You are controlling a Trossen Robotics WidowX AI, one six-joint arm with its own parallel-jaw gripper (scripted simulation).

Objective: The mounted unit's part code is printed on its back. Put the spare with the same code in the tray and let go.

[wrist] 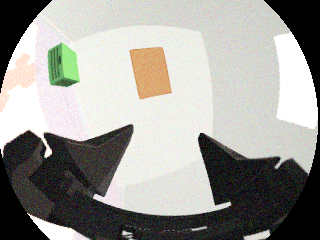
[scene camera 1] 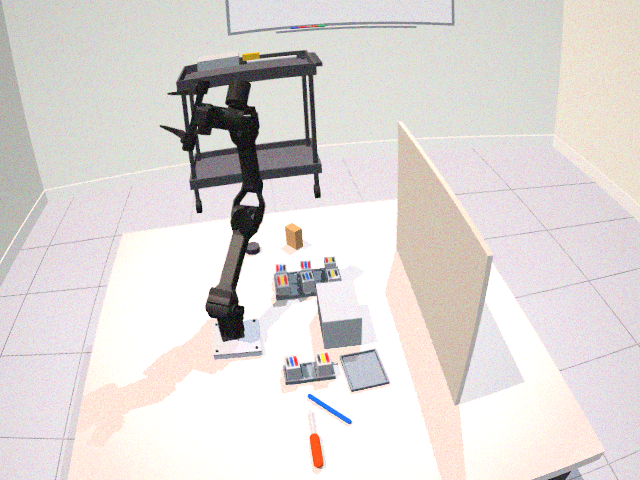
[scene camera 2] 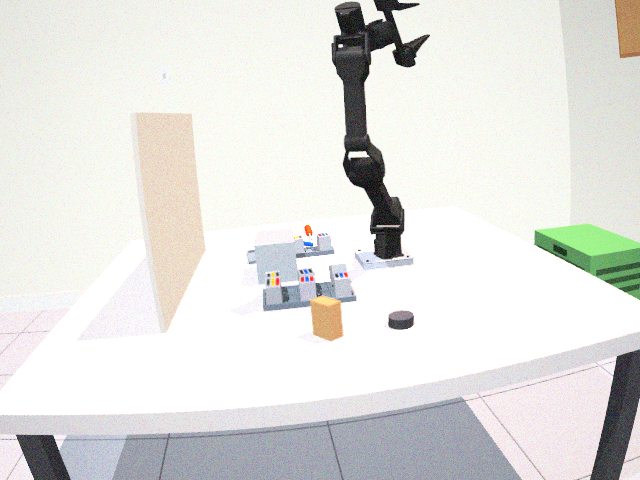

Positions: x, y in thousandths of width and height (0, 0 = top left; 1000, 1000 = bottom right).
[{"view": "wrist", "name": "my gripper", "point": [523, 552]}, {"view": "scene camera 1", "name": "my gripper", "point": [255, 228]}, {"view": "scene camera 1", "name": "grey tray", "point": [568, 770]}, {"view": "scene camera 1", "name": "grey box-like unit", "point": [532, 666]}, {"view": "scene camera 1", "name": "tall beige panel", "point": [701, 549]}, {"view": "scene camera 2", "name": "tan block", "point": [510, 653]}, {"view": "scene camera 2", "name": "grey box-like unit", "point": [430, 522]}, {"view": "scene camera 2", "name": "tall beige panel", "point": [259, 345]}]
